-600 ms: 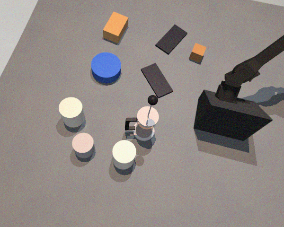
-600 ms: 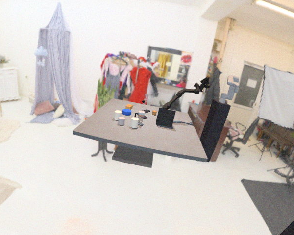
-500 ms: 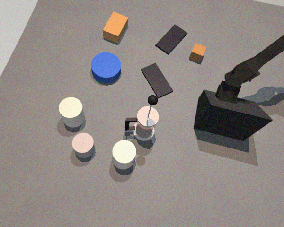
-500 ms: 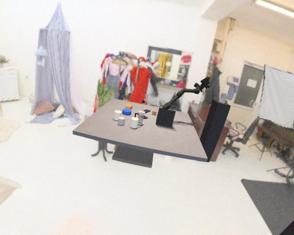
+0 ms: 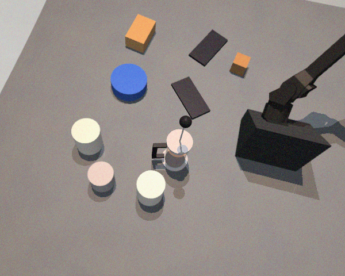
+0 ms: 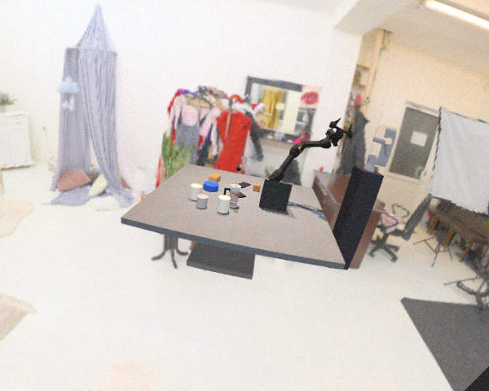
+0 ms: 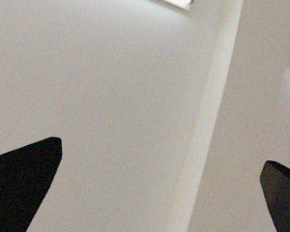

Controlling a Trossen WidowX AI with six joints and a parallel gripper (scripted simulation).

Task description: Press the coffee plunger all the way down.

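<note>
Now: the coffee press 710 mm ahead of my gripper tip, 600 mm below it and 130 mm to the left of it. From my gripper tip the other things lie so: blue cylinder 890 mm ahead, 710 mm below, 110 mm to the right.
</note>
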